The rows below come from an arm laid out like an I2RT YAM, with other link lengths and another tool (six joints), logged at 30 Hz.
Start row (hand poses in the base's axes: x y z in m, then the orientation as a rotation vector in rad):
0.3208, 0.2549, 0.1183, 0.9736, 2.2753, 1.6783
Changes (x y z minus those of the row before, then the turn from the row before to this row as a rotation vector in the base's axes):
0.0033, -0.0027, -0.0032, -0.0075, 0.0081, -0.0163
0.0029, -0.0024, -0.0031, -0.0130, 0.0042, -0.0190
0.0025, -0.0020, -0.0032, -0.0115, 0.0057, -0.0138
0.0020, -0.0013, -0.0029, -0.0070, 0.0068, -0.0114
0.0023, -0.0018, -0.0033, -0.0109, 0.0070, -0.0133
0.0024, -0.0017, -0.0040, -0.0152, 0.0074, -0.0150
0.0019, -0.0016, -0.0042, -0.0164, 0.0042, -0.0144
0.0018, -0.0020, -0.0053, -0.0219, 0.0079, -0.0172
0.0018, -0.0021, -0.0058, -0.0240, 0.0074, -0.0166
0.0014, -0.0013, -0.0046, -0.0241, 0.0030, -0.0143
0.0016, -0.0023, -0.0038, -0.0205, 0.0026, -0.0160
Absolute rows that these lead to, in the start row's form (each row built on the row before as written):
0.3241, 0.2522, 0.1151, 0.9964, 2.2708, 1.6612
0.3270, 0.2498, 0.1120, 1.0164, 2.2646, 1.6363
0.3295, 0.2478, 0.1088, 1.0330, 2.2628, 1.6152
0.3315, 0.2465, 0.1059, 1.0494, 2.2611, 1.6006
0.3338, 0.2447, 0.1026, 1.0668, 2.2599, 1.5801
0.3362, 0.2430, 0.0986, 1.0850, 2.2596, 1.5533
0.3381, 0.2414, 0.0944, 1.0988, 2.2582, 1.5257
0.3399, 0.2394, 0.0891, 1.1173, 2.2592, 1.4892
0.3417, 0.2373, 0.0833, 1.1338, 2.2610, 1.4502
0.3431, 0.2360, 0.0787, 1.1434, 2.2615, 1.4130
0.3447, 0.2337, 0.0749, 1.1551, 2.2582, 1.3800

